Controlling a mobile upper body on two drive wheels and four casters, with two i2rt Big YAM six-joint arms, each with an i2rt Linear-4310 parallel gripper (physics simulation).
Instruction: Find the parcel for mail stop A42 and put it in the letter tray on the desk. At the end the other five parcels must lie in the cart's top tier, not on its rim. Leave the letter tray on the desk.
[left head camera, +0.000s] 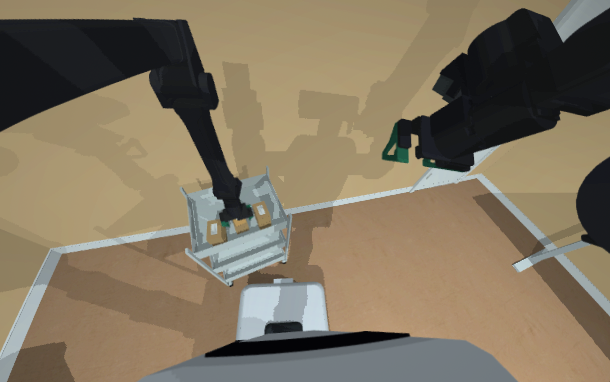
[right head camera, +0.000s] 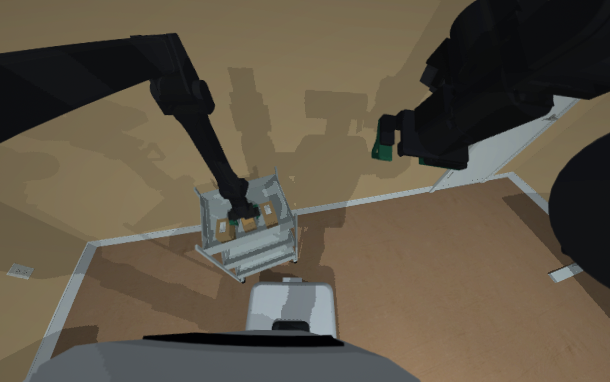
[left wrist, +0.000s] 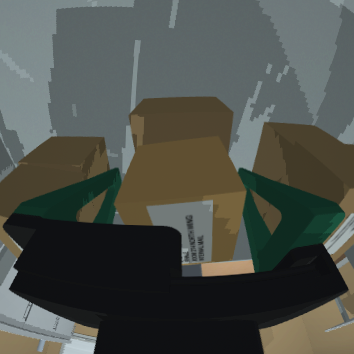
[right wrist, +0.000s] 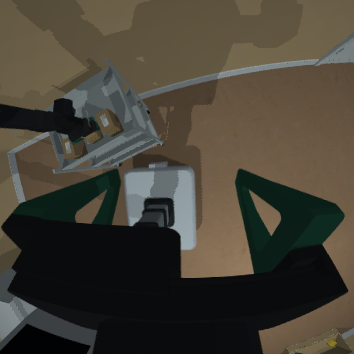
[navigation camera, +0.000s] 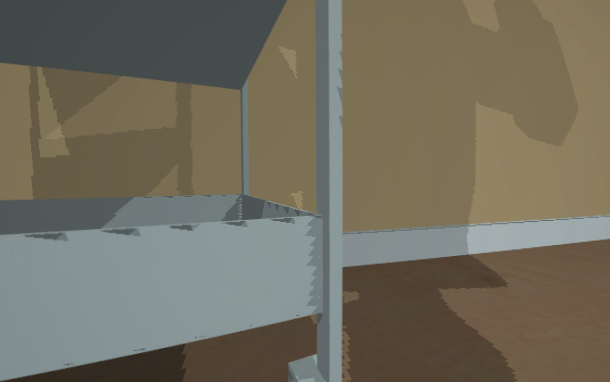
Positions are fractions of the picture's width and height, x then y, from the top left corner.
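Labels:
My right gripper is there in the left head camera view (0.66, 0.42), and I find it again in the right head camera view (0.65, 0.41). In the navigation camera view the gripper is out of frame. It is out of frame in the left wrist view as well, whereas my right gripper does appear in the right wrist view (0.50, 0.50).

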